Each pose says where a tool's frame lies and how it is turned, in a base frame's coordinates. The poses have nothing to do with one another.
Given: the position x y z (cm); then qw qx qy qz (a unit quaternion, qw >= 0).
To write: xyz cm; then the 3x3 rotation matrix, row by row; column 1 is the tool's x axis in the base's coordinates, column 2 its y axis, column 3 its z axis. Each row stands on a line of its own. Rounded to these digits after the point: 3 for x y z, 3 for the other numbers.
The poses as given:
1: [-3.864 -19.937 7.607 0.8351 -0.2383 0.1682 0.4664]
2: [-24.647 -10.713 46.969 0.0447 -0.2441 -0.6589 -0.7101]
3: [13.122 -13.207 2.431 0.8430 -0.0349 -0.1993 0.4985]
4: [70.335 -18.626 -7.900 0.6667 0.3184 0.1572 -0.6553]
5: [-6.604 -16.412 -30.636 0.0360 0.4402 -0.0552 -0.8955]
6: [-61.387 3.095 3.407 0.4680 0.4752 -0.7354 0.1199]
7: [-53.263 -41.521 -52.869 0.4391 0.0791 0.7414 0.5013]
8: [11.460 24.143 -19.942 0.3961 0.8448 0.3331 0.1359]
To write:
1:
-3.864 -19.937 7.607
0.508 -0.859 0.059
0.699 0.451 0.555
-0.503 -0.241 0.830

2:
-24.647 -10.713 46.969
-0.877 0.385 0.288
0.258 -0.128 0.958
0.406 0.914 0.013

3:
13.122 -13.207 2.431
0.424 -0.826 -0.371
0.854 0.501 -0.140
0.301 -0.258 0.918

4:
70.335 -18.626 -7.900
0.092 0.974 -0.208
-0.774 -0.062 -0.631
-0.627 0.219 0.748

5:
-6.604 -16.412 -30.636
-0.610 0.016 -0.792
-0.113 -0.991 0.067
-0.784 0.131 0.606

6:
-61.387 3.095 3.407
-0.110 -0.811 -0.574
-0.587 0.520 -0.621
0.802 0.268 -0.533

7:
-53.263 -41.521 -52.869
-0.602 -0.323 0.730
0.558 0.485 0.674
-0.572 0.813 -0.112

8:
11.460 24.143 -19.942
0.741 0.455 0.493
0.670 -0.464 -0.579
-0.034 0.760 -0.649

